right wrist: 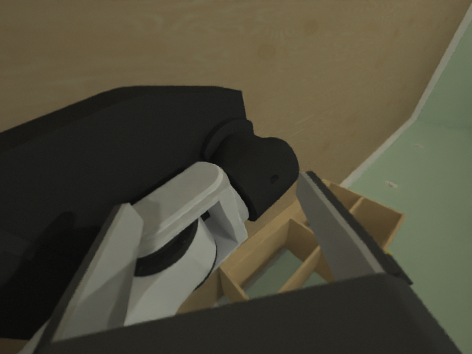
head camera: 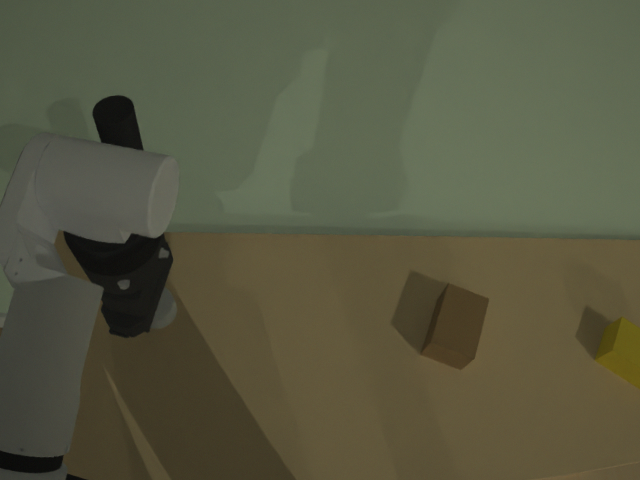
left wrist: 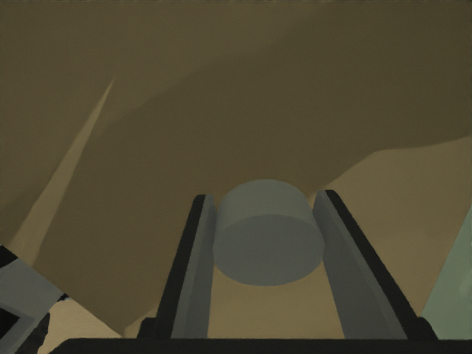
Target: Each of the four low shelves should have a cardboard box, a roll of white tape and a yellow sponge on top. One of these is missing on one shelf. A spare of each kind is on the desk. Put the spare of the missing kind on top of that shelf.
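Frame: origin at the robot's base, x ahead, y left, z up, level; centimetres.
Where they show: left gripper, fingertip midpoint: (head camera: 149, 307) (left wrist: 263, 205); right gripper, fingertip midpoint: (right wrist: 218, 197).
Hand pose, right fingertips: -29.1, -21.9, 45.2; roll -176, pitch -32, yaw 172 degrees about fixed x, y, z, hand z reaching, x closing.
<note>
Each offset is from my right fingertips to the centre of the thing, as dx, dy, dz. "spot": to the spot under its first point. Level surfaces: height alone.
A roll of white tape @(+85.4, +32.1, +20.2) (head camera: 165, 310) (left wrist: 269, 250), grey in the dim light, is held between the fingers of my left gripper (head camera: 129, 330) (left wrist: 263, 205), over the desk @(dz +15.8) (head camera: 330, 320) (left wrist: 175, 100). A brown cardboard box @(+76.9, -5.9, +18.4) (head camera: 460, 325) stands on the desk right of the middle in the head view. A yellow sponge @(+66.2, -33.1, +18.1) (head camera: 622, 351) lies farther right, cut off by the picture's edge. My right gripper (right wrist: 218, 197) is open and empty. A wooden shelf (right wrist: 257, 245) with open compartments shows beyond its fingers, partly hidden. A tiny yellow patch @(spot: -89.2, +135.6, +18.8) (right wrist: 388, 253) shows at the shelf's far edge.
A green wall (head camera: 491, 129) (left wrist: 457, 295) (right wrist: 435, 200) runs behind the desk and beside the shelf. In the right wrist view, the robot's black base (right wrist: 125, 130) and a white and black part of the robot (right wrist: 185, 205) stand close beside the shelf, over the wooden floor @(dz -45.2) (right wrist: 325, 75).
</note>
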